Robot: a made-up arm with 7 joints. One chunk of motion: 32 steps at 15 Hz.
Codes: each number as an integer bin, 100 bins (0 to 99) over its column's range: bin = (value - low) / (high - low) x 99, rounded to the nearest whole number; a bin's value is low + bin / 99 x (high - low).
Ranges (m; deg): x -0.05..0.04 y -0.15..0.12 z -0.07..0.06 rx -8..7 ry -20..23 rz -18..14
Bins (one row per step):
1: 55 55 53 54 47 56
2: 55 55 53 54 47 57
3: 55 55 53 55 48 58
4: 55 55 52 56 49 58
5: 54 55 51 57 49 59
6: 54 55 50 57 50 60
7: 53 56 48 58 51 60
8: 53 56 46 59 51 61
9: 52 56 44 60 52 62
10: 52 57 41 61 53 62
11: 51 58 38 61 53 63
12: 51 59 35 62 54 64
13: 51 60 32 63 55 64
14: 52 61 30 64 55 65
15: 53 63 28 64 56 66
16: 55 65 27 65 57 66
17: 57 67 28 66 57 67
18: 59 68 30 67 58 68
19: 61 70 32 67 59 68
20: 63 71 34 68 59 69
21: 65 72 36 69 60 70
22: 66 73 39 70 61 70
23: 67 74 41 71 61 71
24: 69 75 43 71 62 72
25: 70 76 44 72 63 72
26: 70 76 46 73 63 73
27: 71 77 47 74 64 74
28: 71 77 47 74 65 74
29: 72 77 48 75 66 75
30: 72 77 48 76 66 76
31: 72 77 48 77 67 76
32: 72 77 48 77 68 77
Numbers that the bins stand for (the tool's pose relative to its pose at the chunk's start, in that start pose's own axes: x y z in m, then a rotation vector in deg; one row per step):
1: 0.0000 0.0000 -0.0004 0.18 0.41 0.10
2: 0.0000 0.0000 -0.0004 0.18 0.41 0.42
3: 0.0000 0.0000 -0.0004 0.33 0.85 0.75
4: 0.0000 0.0000 -0.0017 0.48 1.28 0.75
5: -0.0009 0.0000 -0.0030 0.64 1.28 1.07
6: -0.0009 0.0000 -0.0043 0.64 1.72 1.39
7: -0.0018 0.0027 -0.0070 0.79 2.15 1.39
8: -0.0018 0.0027 -0.0096 0.94 2.15 1.72
9: -0.0027 0.0027 -0.0122 1.09 2.59 2.04
10: -0.0027 0.0055 -0.0162 1.24 3.02 2.04
11: -0.0036 0.0082 -0.0201 1.24 3.02 2.36
12: -0.0036 0.0109 -0.0240 1.39 3.45 2.69
13: -0.0036 0.0136 -0.0280 1.55 3.89 2.69
14: -0.0027 0.0164 -0.0306 1.70 3.89 3.01
15: -0.0018 0.0218 -0.0332 1.70 4.32 3.33
16: 0.0000 0.0273 -0.0345 1.85 4.76 3.33
17: 0.0018 0.0327 -0.0332 2.00 4.76 3.66
18: 0.0036 0.0355 -0.0306 2.15 5.19 3.98
19: 0.0055 0.0409 -0.0280 2.15 5.63 3.98
20: 0.0073 0.0436 -0.0254 2.30 5.63 4.30
21: 0.0091 0.0464 -0.0227 2.45 6.06 4.63
22: 0.0100 0.0491 -0.0188 2.61 6.49 4.63
23: 0.0109 0.0518 -0.0162 2.76 6.49 4.95
24: 0.0127 0.0545 -0.0135 2.76 6.93 5.27
25: 0.0136 0.0573 -0.0122 2.91 7.36 5.27
26: 0.0136 0.0573 -0.0096 3.06 7.36 5.60
27: 0.0145 0.0600 -0.0083 3.21 7.80 5.92
28: 0.0145 0.0600 -0.0083 3.21 8.23 5.92
29: 0.0155 0.0600 -0.0070 3.36 8.67 6.24
30: 0.0155 0.0600 -0.0070 3.52 8.67 6.57
31: 0.0155 0.0600 -0.0070 3.67 9.10 6.57
32: 0.0155 0.0600 -0.0070 3.67 9.54 6.89

